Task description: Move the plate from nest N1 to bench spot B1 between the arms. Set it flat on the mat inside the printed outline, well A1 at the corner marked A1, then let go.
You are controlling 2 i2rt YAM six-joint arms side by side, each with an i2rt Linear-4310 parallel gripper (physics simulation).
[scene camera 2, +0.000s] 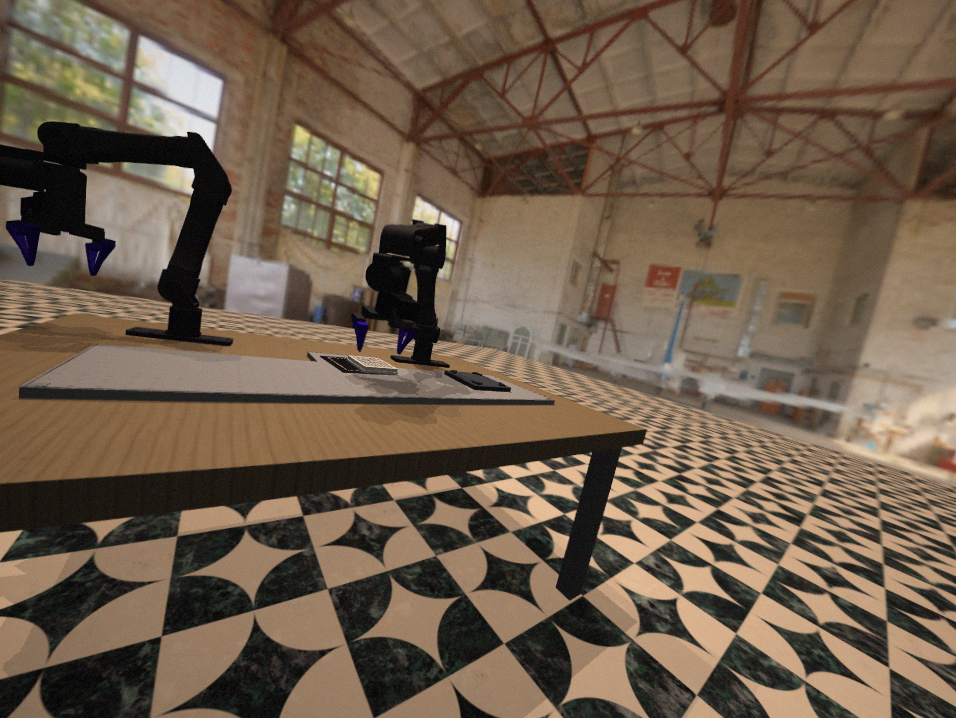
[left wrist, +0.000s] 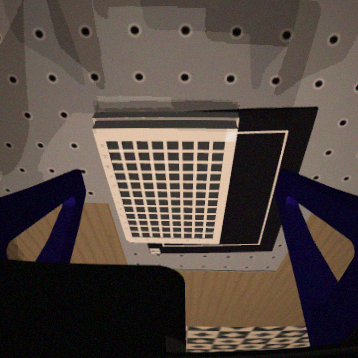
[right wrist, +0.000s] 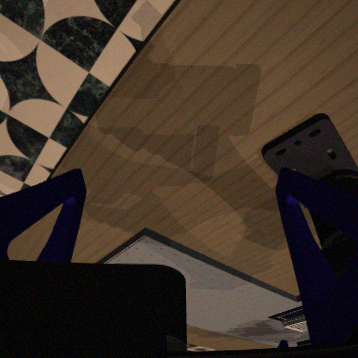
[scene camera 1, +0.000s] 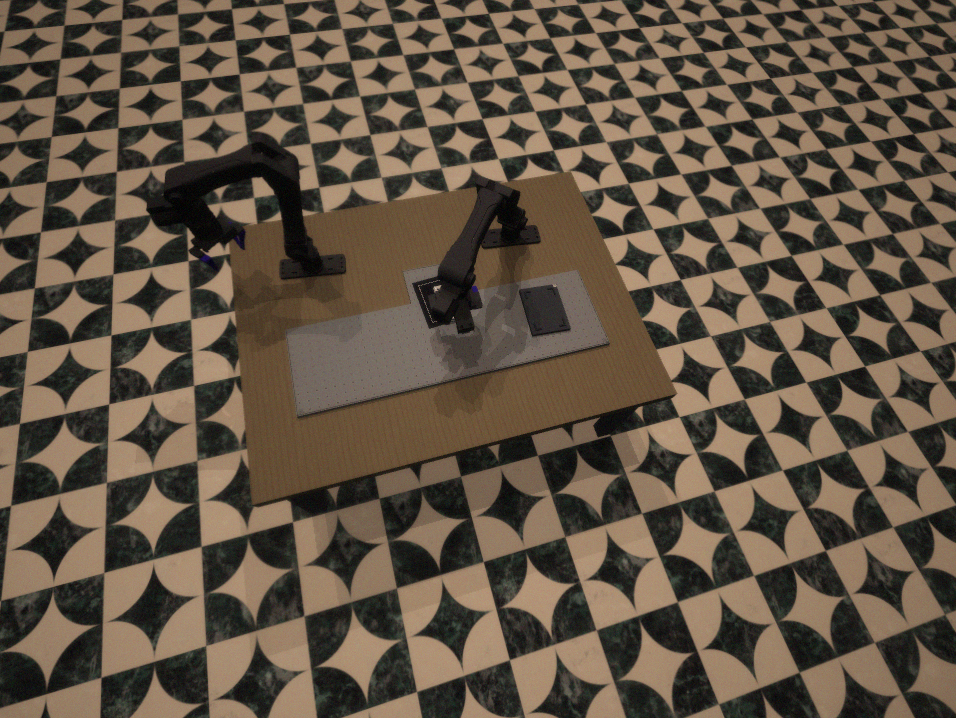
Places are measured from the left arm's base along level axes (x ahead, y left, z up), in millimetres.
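Pixels of known places: left gripper, fingertip midpoint: (scene camera 2: 379, 352) (left wrist: 179, 179) (right wrist: 294, 343); right gripper, fingertip midpoint: (scene camera 2: 63, 271) (right wrist: 180, 178) (scene camera 1: 230, 259); left arm's base, origin of the base link: (scene camera 2: 420, 362) (scene camera 1: 509, 237); right arm's base, origin of the base link: (scene camera 2: 183, 338) (scene camera 1: 313, 267).
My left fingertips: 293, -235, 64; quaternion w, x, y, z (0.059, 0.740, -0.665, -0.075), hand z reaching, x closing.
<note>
For each thing: its top centre in the pictures, then the offset to it from my left fingertips, as dx, dy, dz. "*": a spot on its surface instead. Level surfaces: height alone.
- light plate, middle of its top: (left wrist: 168, 198) (scene camera 2: 372, 361) (right wrist: 315, 322) -58, +3, -35
- black mat, its level: dz -49
- outline's right line, surface spot: (left wrist: 274, 187) * -50, -76, -49
- dark nest block, middle of its top: (scene camera 2: 477, 376) (scene camera 1: 545, 307) +8, +280, -33
- grey perforated board, its level: dz -52
- wooden table, its level: dz -64
The light plate (scene camera 2: 375, 365) (left wrist: 170, 187) (right wrist: 299, 326) lies over part of the black mat (scene camera 2: 332, 359) (left wrist: 297, 122). In the left wrist view it sits left of the outline's right line (left wrist: 274, 187), shifted sideways, and its left side reaches past the mat. A strip of the outline shows bare on the right. Whether it lies fully flat is unclear. My left gripper (scene camera 2: 382, 351) (left wrist: 179, 179) is open above the plate, a finger on each side, apart from it. My right gripper (scene camera 1: 229, 257) (scene camera 2: 61, 268) (right wrist: 180, 178) is open and empty, high at the picture's left. The plate's well A1 is unreadable.
A dark nest block (scene camera 1: 545, 310) (scene camera 2: 479, 380) stands on the grey perforated board (scene camera 1: 363, 363) (scene camera 2: 170, 376), right of the mat, with no plate on it. The wooden table (scene camera 1: 347, 455) (scene camera 2: 231, 440) carries both arm bases. The left arm reaches over the mat.
</note>
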